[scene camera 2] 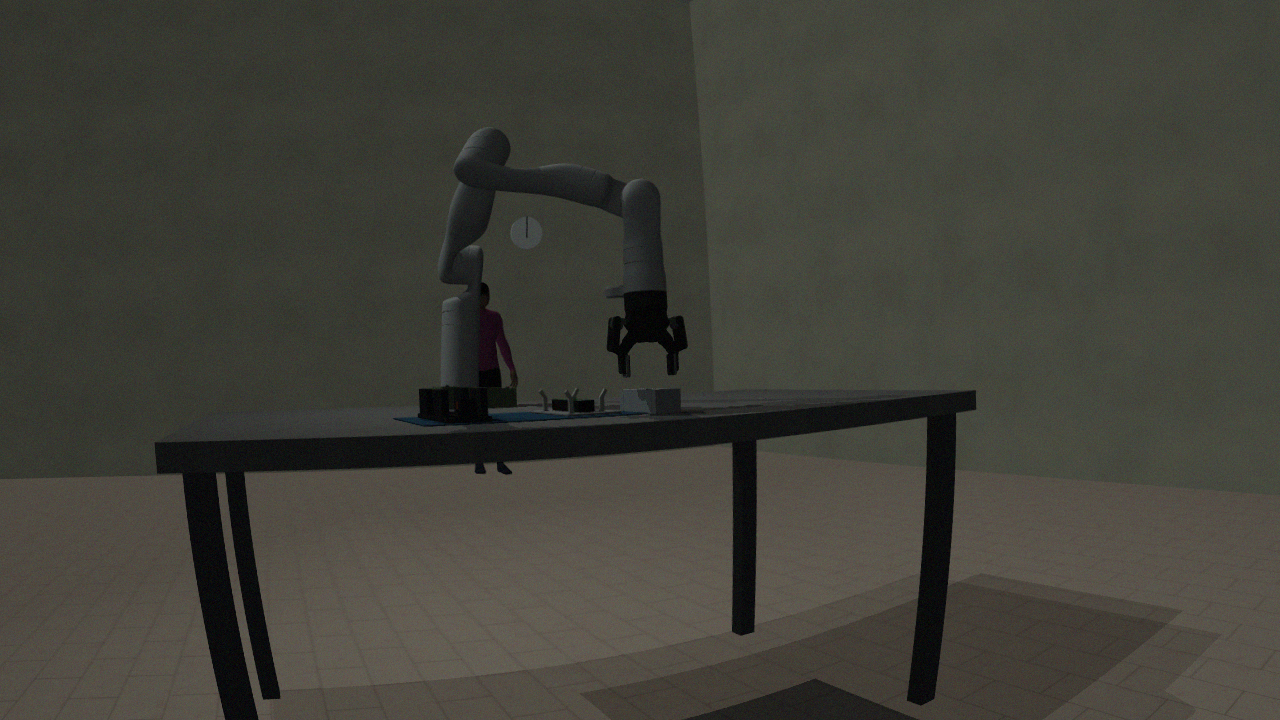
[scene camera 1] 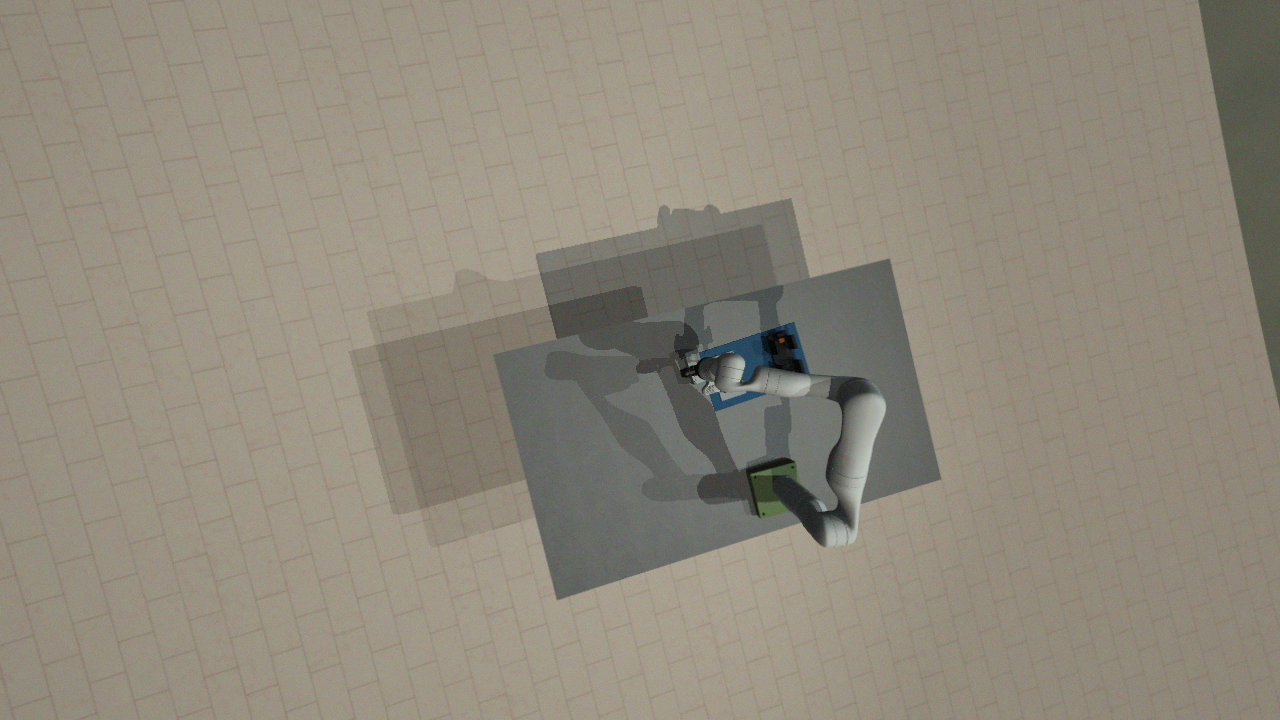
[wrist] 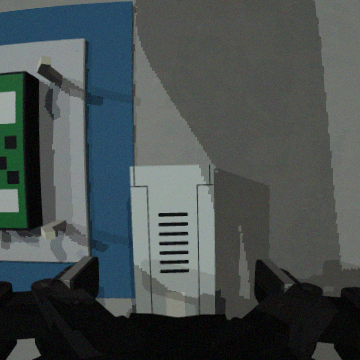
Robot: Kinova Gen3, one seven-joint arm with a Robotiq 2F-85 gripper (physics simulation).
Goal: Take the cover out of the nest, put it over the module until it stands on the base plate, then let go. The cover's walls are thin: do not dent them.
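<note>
The pale cover (scene camera 2: pixel 651 400) (wrist: pixel 172 200), a box with dark vent slots on top, stands upright on the table beside the blue mat, outside the black nest (scene camera 1: pixel 787 356) (scene camera 2: pixel 438 403). My gripper (scene camera 1: pixel 689 369) (scene camera 2: pixel 648 371) (wrist: pixel 176 275) is open and empty, pointing down a little above the cover; in the wrist view the cover's top lies between the finger lines. The green-topped module (scene camera 2: pixel 572 405) (wrist: pixel 11 150) sits on the white base plate (wrist: pixel 70 175), with slanted guide posts around it. The cover's near end is hidden behind the gripper body in the wrist view.
The blue mat (scene camera 1: pixel 756 349) (scene camera 2: pixel 528 416) (wrist: pixel 111 150) lies under the base plate and nest. An orange spot (scene camera 1: pixel 781 340) shows at the nest. A green block (scene camera 1: pixel 769 470) (scene camera 2: pixel 508 396) is by the arm's base on the table (scene camera 1: pixel 617 537). A person (scene camera 2: pixel 492 340) stands behind the arm.
</note>
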